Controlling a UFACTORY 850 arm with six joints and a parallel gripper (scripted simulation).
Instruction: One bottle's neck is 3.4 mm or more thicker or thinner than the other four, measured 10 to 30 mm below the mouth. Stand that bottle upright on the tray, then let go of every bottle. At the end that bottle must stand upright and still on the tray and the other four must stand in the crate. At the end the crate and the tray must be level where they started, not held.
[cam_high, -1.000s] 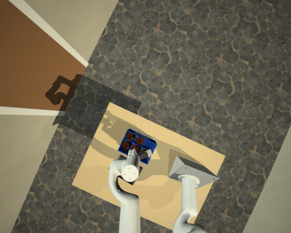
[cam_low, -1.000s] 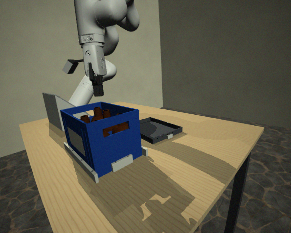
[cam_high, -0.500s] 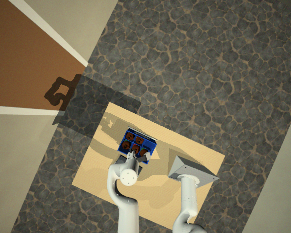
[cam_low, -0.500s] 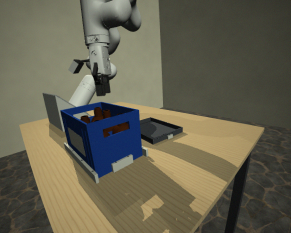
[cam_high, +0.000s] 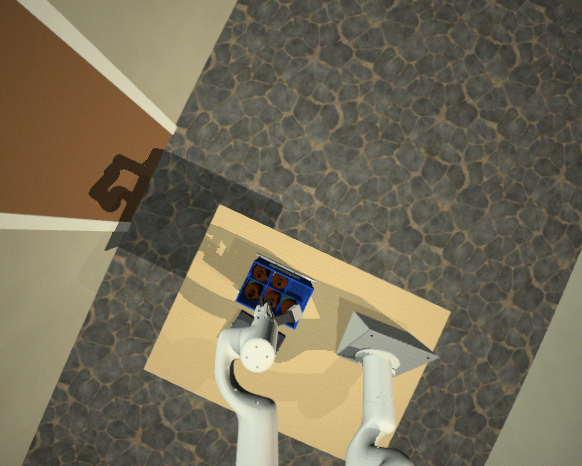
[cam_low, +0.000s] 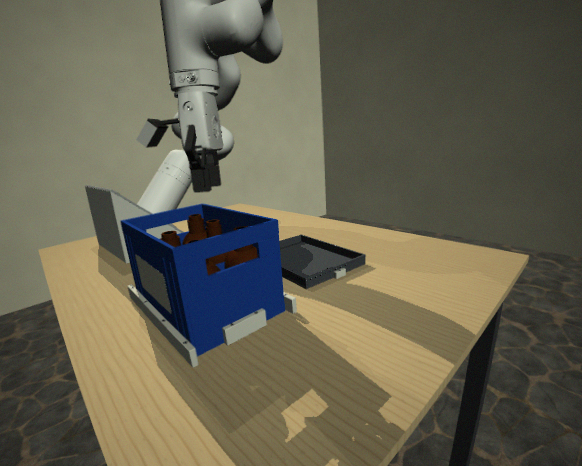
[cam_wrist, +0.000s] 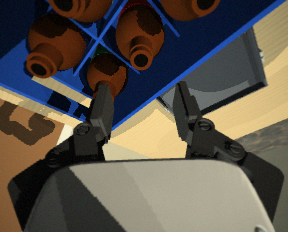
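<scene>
The blue crate is 4 cm to the right of my hand and 16 cm below it. The rest, counted from my hand: brown bottle (8 cm behind, 2 cm to the left, 16 cm below); then dark tray (3 cm ahead, 24 cm to the left, 23 cm below).
</scene>
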